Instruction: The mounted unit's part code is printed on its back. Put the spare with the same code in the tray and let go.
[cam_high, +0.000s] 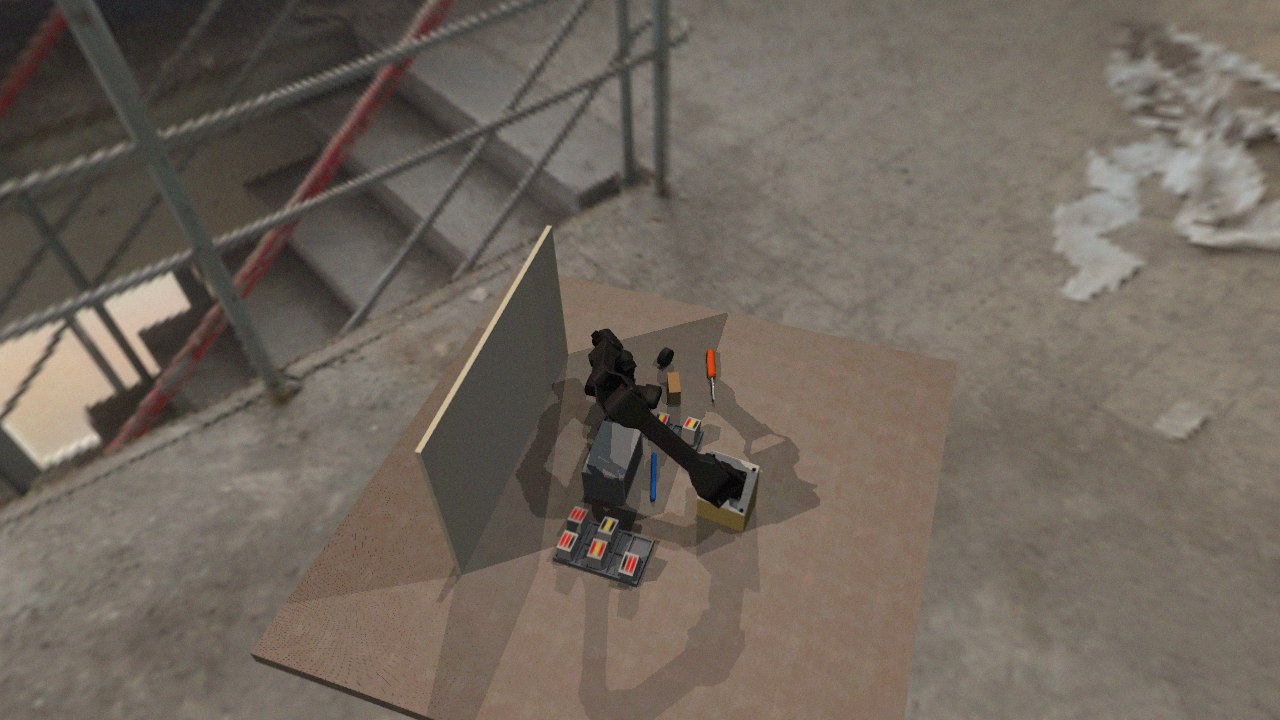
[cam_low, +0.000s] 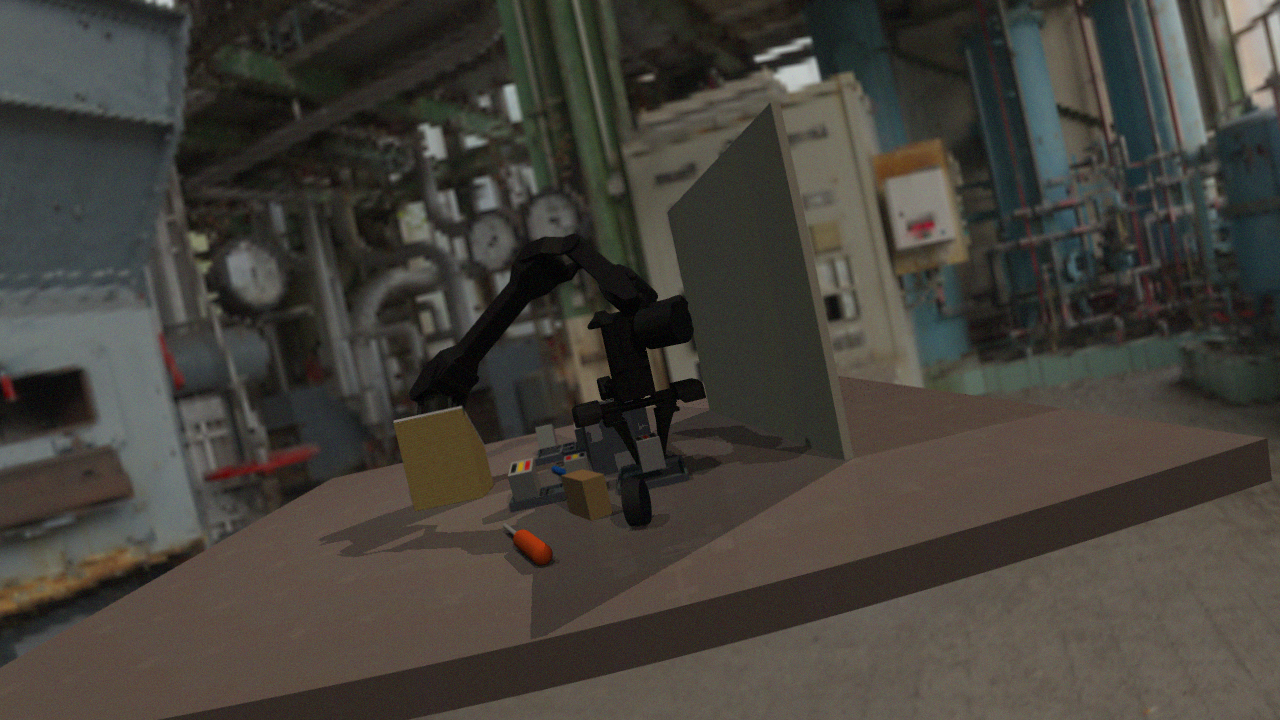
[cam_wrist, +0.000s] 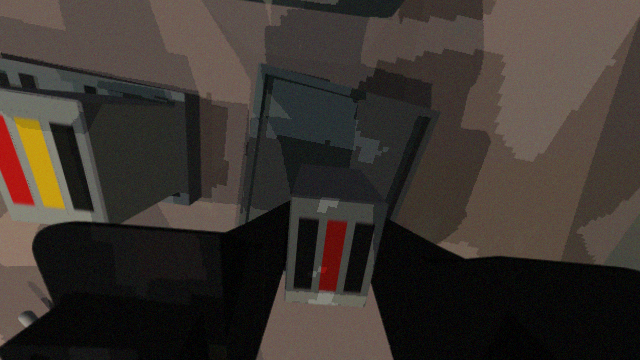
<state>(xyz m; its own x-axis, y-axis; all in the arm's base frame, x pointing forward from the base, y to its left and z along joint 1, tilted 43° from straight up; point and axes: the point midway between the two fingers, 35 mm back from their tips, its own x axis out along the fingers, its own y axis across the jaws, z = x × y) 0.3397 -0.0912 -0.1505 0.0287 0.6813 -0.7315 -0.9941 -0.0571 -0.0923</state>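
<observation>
My gripper tip is now 2 cm below the grey spare. From my gripper tip the other things lie so: black tape roll 3 cm behind, 22 cm to the right; then blue pen 14 cm behind, 15 cm to the left, 2 cm below; then flat grey tray 2 cm below.
</observation>
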